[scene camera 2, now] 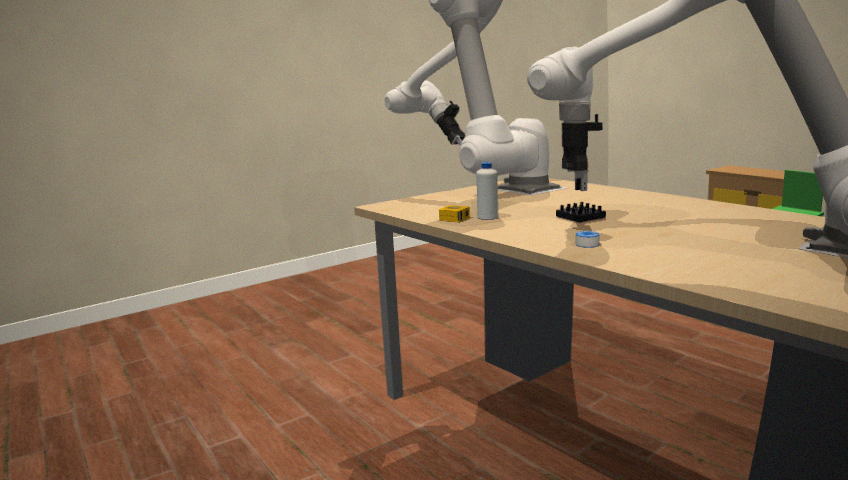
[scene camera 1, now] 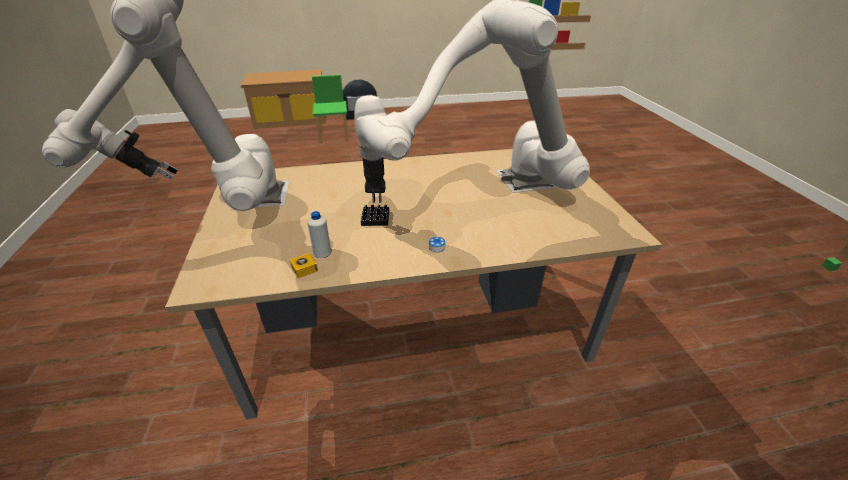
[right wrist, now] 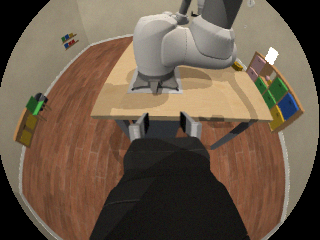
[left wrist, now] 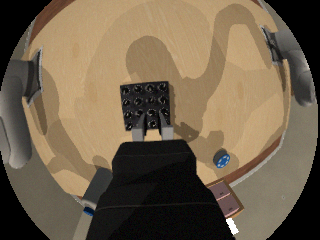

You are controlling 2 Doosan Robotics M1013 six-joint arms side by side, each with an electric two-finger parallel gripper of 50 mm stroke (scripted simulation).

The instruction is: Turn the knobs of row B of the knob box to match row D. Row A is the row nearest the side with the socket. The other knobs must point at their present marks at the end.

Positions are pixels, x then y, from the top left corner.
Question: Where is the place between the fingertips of my left gripper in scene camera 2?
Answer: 580, 190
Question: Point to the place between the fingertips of my left gripper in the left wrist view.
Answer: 152, 120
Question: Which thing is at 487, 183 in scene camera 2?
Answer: A white bottle.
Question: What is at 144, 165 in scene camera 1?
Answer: My right gripper.
